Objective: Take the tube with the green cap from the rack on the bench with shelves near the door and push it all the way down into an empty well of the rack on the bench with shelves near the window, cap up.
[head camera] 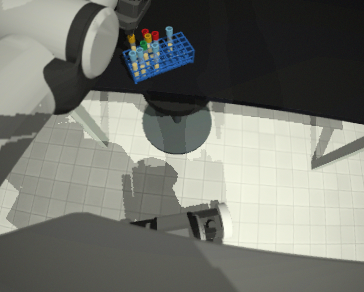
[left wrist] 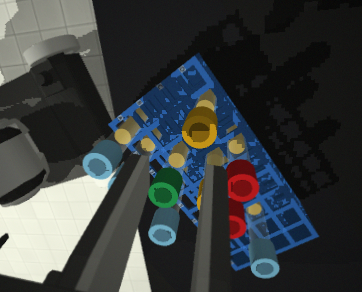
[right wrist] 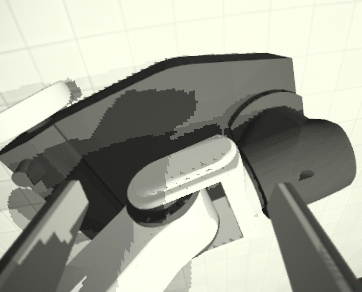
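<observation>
The tube with the green cap point(head camera: 144, 45) point(left wrist: 164, 190) stands cap up in a blue rack point(head camera: 192, 54) point(left wrist: 194, 65) on the black bench top, among tubes with blue, red and yellow caps. My left gripper point(head camera: 131, 31) point(left wrist: 176, 175) is partly open and empty, above the rack's left end in the head view. In the left wrist view the green cap shows between the two fingers, not gripped; one finger covers part of a yellow cap. My right gripper point(right wrist: 176, 193) is wide open and empty, away from the rack. The second rack does not show.
The bench's front edge point(head camera: 240, 104) runs below the rack in the head view. A round grey stool seat point(head camera: 177, 132) stands at that edge. Bench legs point(head camera: 327, 152) point(head camera: 92, 125) show at both sides over the tiled floor. My own body point(head camera: 100, 255) fills the bottom.
</observation>
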